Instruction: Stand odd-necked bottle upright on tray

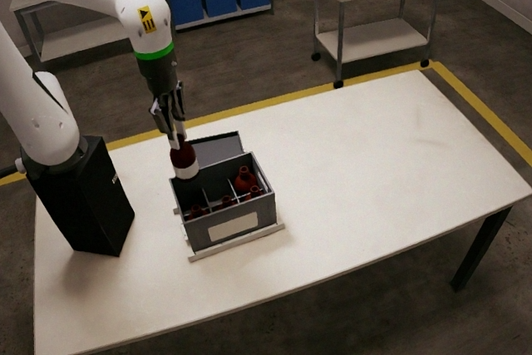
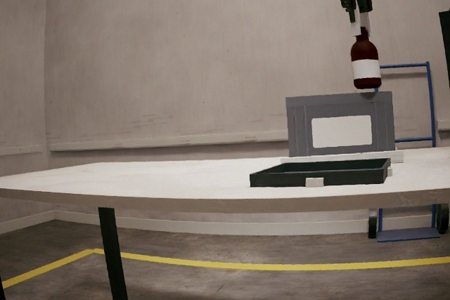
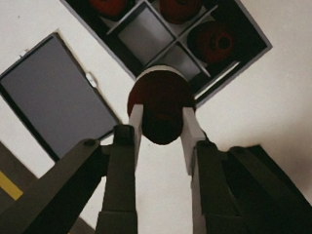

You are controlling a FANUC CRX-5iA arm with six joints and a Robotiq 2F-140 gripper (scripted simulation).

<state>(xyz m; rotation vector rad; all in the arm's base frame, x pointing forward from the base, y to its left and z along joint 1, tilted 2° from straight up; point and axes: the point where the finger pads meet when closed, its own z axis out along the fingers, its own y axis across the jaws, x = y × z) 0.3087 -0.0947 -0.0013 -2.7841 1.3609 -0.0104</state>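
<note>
Now: the bottle 9 cm below my hand. The rest, counted from my hand: crate 27 cm below, 8 cm to the right, 7 cm ahead; dark tray 34 cm below, 20 cm to the left, 13 cm ahead.
</note>
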